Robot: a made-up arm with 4 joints.
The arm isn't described. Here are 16 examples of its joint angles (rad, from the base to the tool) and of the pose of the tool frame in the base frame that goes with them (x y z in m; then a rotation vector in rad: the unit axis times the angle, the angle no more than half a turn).
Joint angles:
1: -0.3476 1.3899 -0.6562 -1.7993
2: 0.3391 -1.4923 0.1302 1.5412
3: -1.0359 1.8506 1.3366 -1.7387
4: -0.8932 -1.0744 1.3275 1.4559
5: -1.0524 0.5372 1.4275 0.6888
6: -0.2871 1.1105 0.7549 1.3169
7: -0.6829 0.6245 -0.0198 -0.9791
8: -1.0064 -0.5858 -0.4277 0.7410
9: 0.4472 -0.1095 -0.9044 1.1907
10: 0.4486 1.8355 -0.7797 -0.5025
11: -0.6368 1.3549 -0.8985 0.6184
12: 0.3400 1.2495 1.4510 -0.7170
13: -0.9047 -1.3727 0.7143 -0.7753
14: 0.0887 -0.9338 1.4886 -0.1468
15: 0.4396 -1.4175 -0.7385 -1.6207
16: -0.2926 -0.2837 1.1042 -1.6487
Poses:
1: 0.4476 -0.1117 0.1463 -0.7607 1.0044 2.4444
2: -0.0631 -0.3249 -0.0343 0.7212 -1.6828 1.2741
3: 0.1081 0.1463 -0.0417 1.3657 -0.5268 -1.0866
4: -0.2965 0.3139 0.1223 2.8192 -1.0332 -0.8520
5: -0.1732 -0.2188 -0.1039 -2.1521 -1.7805 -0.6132
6: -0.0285 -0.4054 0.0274 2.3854 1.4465 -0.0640
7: 0.2679 -0.2164 -0.0197 0.5735 1.1124 2.3542
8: -0.0806 -0.0430 -0.0164 1.7599 -1.4051 0.9427
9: 0.0684 -0.4139 0.2919 1.0652 -0.5641 1.8391
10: 0.4037 -0.3426 -0.0668 1.1506 1.9294 2.0557
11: 0.2908 0.0095 -0.0290 -2.2112 0.0615 -1.8183
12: 0.1454 -0.6383 0.1475 -0.6276 -2.2432 -0.0132
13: -0.2517 0.0557 -0.0430 1.6825 0.3332 0.8968
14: -0.3793 -0.3196 -0.0832 1.8536 0.8796 0.4603
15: -0.3882 -0.1596 0.2567 -0.8878 0.4258 -0.5634
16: -0.0436 -0.2865 -0.0342 0.3960 2.2655 1.7866
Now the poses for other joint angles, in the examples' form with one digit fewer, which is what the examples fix.
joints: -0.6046 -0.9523 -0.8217 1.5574
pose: -0.067 -0.137 0.127 0.902 -2.211 1.262
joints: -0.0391 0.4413 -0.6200 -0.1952
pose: 0.210 -0.487 0.151 0.857 0.586 1.748
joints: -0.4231 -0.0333 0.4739 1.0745
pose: -0.188 -0.203 -0.058 2.496 -0.093 0.575
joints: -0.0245 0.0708 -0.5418 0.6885
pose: 0.062 -0.423 0.092 1.431 -0.254 1.525
